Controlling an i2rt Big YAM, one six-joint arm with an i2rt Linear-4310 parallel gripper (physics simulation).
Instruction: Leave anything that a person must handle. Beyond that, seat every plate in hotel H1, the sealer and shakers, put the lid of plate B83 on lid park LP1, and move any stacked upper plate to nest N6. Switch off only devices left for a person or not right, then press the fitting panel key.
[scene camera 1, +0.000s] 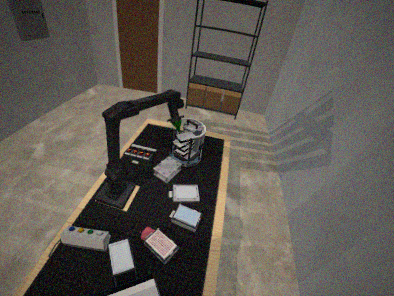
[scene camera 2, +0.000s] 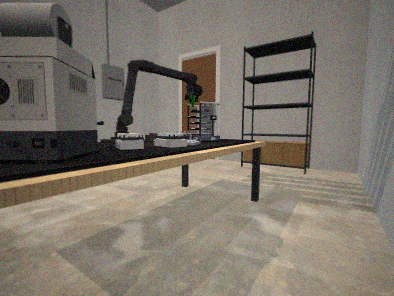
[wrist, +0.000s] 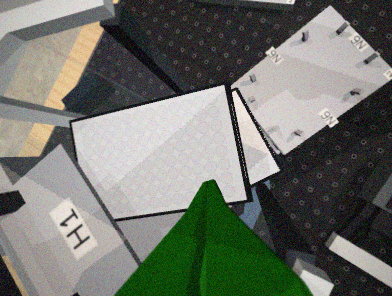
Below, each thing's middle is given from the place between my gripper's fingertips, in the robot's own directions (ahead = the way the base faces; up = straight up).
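Scene:
Relative to the plate hotel (scene camera 2: 208, 113), my gripper is 4 cm short of it, 6 cm to the right of it and 11 cm above it.

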